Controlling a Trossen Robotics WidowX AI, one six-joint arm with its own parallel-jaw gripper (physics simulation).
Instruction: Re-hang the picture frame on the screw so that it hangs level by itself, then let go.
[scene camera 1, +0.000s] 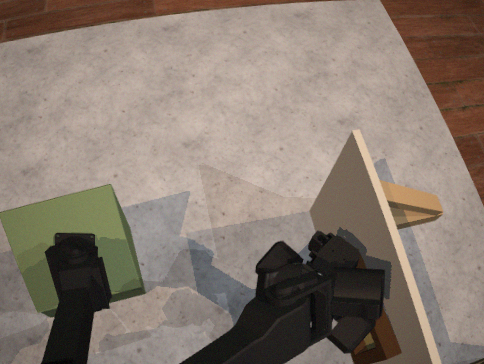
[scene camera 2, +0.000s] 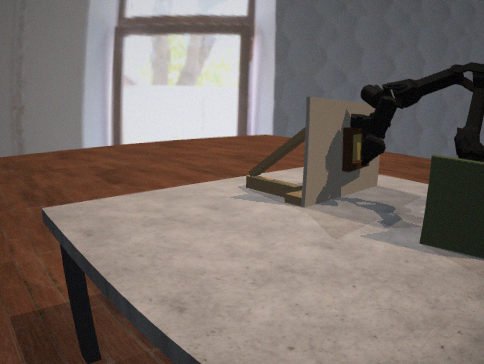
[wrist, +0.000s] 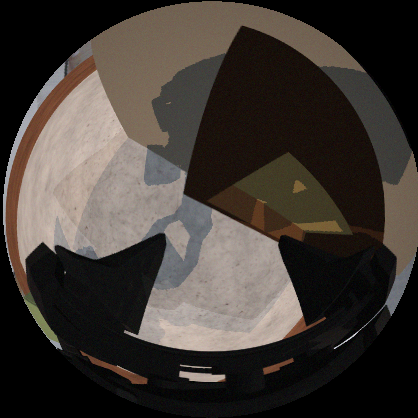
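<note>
The brown picture frame with a yellowish inner panel stands upright against the front of the tan board, above the table. The gripper hides part of it in both scene views, so I cannot tell whether it is exactly level. My gripper is open and empty, close in front of the board. In the wrist view the frame's lower edge reaches the right fingertip, while the left fingertip is well apart from it. The screw does not show.
A green block stands on the stone-topped table, beside the arm's rear part. A wooden brace supports the board from behind. The arm reaches across between block and board.
</note>
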